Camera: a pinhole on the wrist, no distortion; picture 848 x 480 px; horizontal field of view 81.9 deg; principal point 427.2 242.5 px. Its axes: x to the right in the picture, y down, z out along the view. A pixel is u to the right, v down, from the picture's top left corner.
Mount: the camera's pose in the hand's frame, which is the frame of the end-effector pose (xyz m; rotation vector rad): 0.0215 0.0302 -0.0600 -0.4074 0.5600 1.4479
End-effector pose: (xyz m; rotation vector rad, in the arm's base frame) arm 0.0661 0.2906 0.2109 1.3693 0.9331 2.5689
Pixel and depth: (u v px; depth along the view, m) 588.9 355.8 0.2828
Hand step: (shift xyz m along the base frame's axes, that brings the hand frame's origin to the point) 0.1530 -0.1705 0.1941
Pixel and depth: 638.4 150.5 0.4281
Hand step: 0.1256 -0.2061 0.4151
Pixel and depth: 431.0 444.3 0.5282
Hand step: 0.4488 -0.1580 0.2561
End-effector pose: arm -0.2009 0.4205 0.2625 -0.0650 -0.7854 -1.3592
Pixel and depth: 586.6 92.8 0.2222
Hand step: 0.1539 -0.0113 0.1990
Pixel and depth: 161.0 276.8 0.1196
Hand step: 0.0071 0.0269 0.0880
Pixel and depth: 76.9 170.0 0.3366
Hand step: -0.1398 0.0867 0.3254
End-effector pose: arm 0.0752 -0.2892 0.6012 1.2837 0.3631 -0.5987
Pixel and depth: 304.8 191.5 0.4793
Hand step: 0.1911 -0.3714 0.1940
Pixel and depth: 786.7 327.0 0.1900
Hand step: 0.1649 0.0254 0.1959
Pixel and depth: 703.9 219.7 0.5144
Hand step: 0.4138 -0.1085 0.4229
